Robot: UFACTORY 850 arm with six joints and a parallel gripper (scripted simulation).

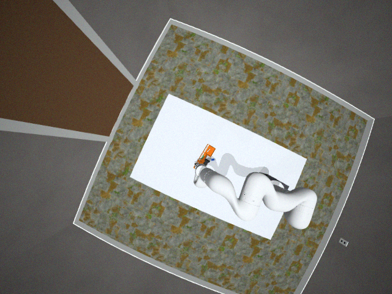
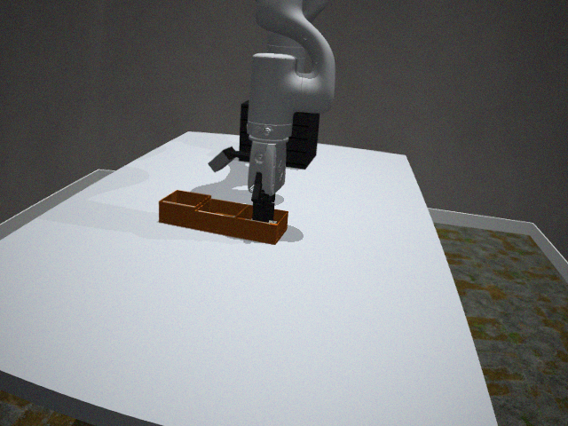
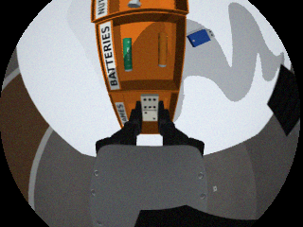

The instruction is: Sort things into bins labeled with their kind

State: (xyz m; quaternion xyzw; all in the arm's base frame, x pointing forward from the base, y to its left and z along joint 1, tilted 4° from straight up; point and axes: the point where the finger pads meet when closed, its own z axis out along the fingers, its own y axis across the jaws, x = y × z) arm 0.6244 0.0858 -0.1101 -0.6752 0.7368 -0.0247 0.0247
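Right now my hand is 2 cm above the pale dotted tile. Also, from my hand: orange stick (8 cm to the right, 3 cm below, 2 cm behind); green cylinder (8 cm to the right, 3 cm below, 2 cm ahead); three joined orange bins (8 cm to the right, 1 cm below).
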